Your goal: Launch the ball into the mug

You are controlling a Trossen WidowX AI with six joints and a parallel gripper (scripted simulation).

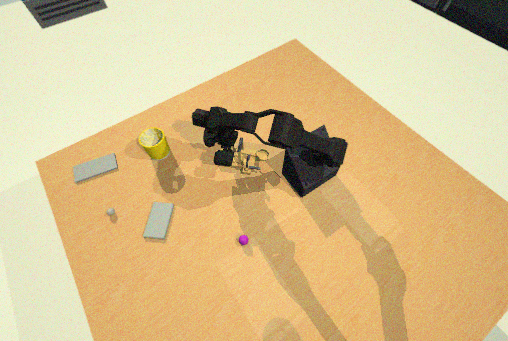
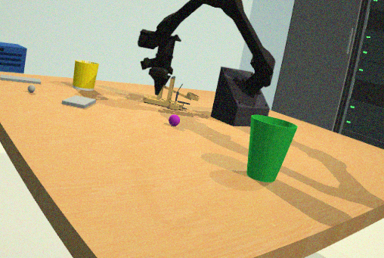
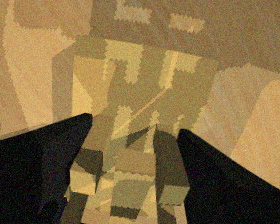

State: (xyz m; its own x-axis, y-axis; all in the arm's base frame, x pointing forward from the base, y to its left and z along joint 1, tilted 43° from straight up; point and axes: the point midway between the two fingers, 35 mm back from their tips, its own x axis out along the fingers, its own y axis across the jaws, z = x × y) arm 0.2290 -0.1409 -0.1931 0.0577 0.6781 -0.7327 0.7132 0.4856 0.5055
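Now: the purple ball 150 mm ahead of my gripper tip, 290 mm to the left of it and 20 mm below it. From my gripper tip the other things lie so: yellow mug 200 mm ahead, 200 mm to the right; then small grey ball 450 mm ahead, 70 mm to the right, 20 mm below; then wooden catapult 40 mm behind, 60 mm to the left, 20 mm above.
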